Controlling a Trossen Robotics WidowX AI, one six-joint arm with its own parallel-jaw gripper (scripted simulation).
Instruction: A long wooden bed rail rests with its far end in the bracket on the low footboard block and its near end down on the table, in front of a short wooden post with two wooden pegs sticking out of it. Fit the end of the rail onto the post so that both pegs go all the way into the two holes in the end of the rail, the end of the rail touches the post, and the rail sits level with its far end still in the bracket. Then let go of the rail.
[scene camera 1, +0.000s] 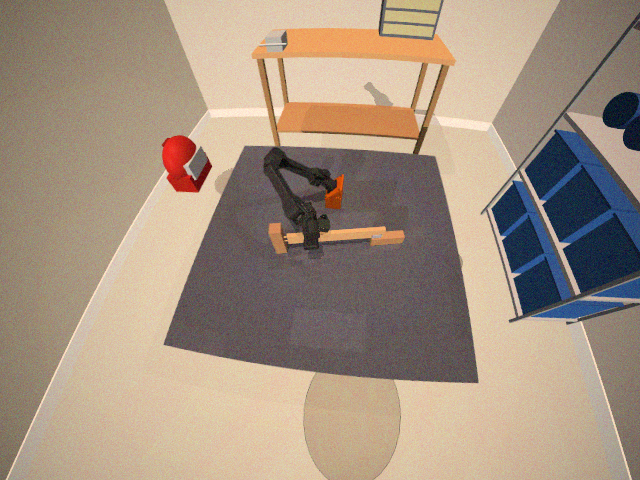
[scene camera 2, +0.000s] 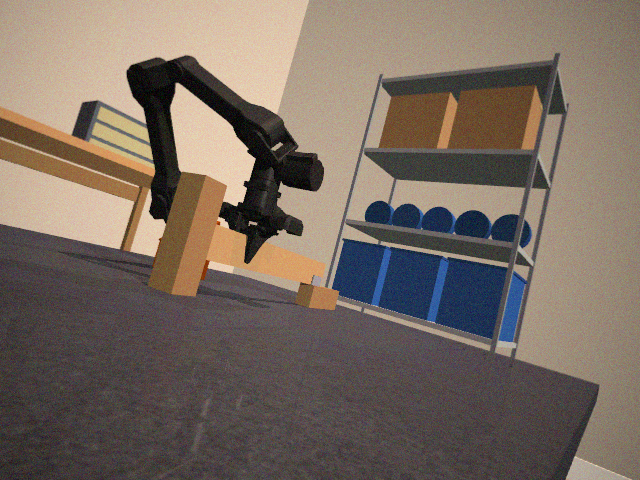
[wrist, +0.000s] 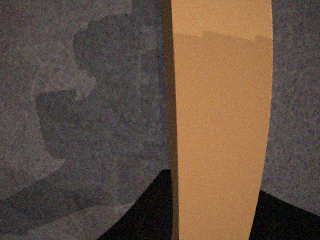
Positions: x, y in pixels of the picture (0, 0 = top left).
Labels:
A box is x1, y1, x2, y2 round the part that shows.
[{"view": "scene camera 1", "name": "wooden bed rail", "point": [346, 234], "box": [287, 227, 385, 243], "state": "held by my gripper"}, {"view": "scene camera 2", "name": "my gripper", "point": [241, 261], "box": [219, 177, 303, 263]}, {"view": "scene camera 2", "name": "wooden bed rail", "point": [228, 247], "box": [206, 224, 325, 284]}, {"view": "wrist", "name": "my gripper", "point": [188, 176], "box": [96, 169, 319, 239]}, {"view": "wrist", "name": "wooden bed rail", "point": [218, 68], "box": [161, 0, 272, 239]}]

